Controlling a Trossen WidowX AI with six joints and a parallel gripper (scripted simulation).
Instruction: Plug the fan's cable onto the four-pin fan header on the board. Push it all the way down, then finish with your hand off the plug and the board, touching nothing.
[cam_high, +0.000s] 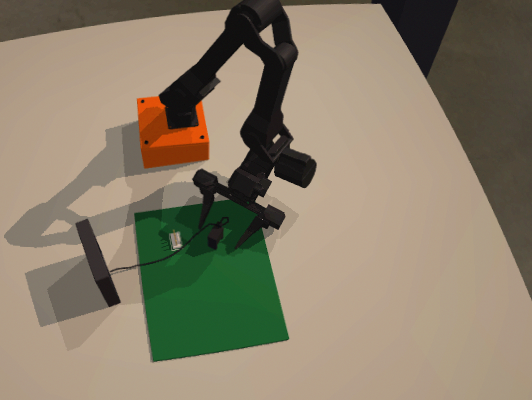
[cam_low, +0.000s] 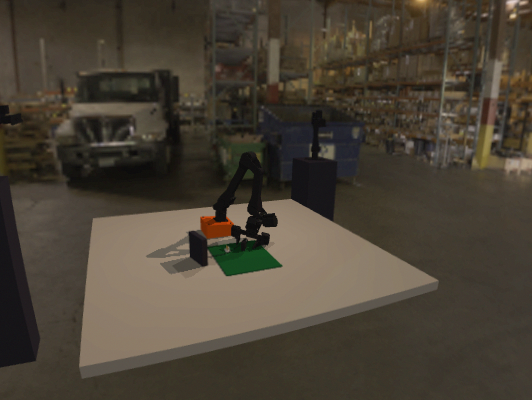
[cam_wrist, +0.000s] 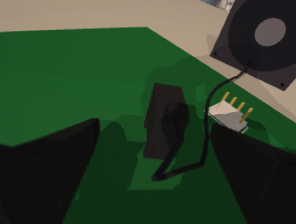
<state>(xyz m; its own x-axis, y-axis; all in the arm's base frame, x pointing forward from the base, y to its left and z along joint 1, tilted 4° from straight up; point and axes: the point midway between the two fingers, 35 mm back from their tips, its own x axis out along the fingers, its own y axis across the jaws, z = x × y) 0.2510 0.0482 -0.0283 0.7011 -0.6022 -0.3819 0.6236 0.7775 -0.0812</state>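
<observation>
My gripper tip is right at the black plug. The rest, counted from my gripper tip: black fan 210 mm to the right, 40 mm above, 30 mm ahead; green board 60 mm ahead, 30 mm to the right, 30 mm below; white four-pin fan header 80 mm to the right, 20 mm below, 20 mm behind.
</observation>
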